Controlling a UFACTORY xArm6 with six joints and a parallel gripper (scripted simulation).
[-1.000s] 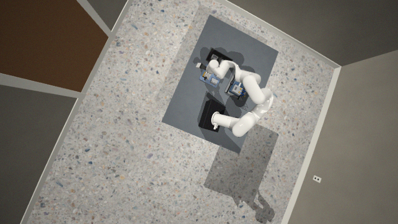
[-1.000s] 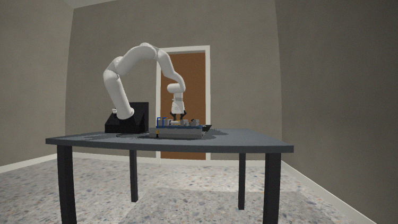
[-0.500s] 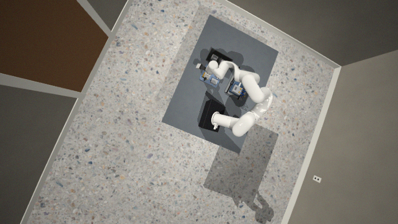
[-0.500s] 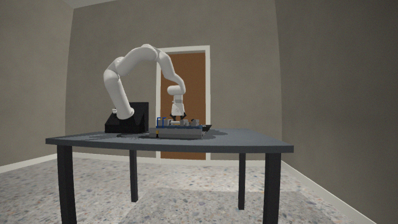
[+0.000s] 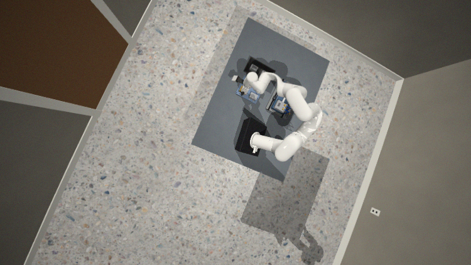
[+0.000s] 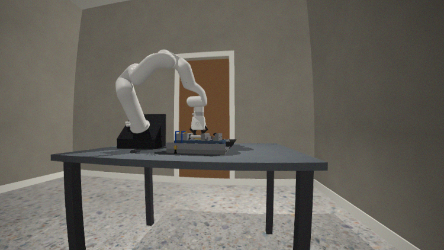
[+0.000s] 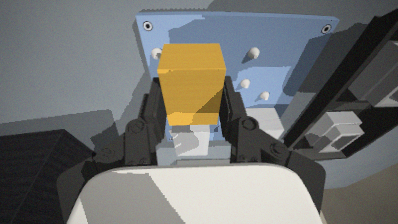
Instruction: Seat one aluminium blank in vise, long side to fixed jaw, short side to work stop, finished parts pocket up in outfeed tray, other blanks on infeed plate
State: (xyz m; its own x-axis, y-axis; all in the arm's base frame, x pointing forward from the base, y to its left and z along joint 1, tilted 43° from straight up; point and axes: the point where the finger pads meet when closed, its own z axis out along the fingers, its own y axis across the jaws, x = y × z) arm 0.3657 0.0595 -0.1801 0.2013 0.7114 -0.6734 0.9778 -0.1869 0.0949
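My hand is 20 mm above the brass blank. The rest, counted from my hand: vise 340 mm to the right, 40 mm ahead, 20 mm below.
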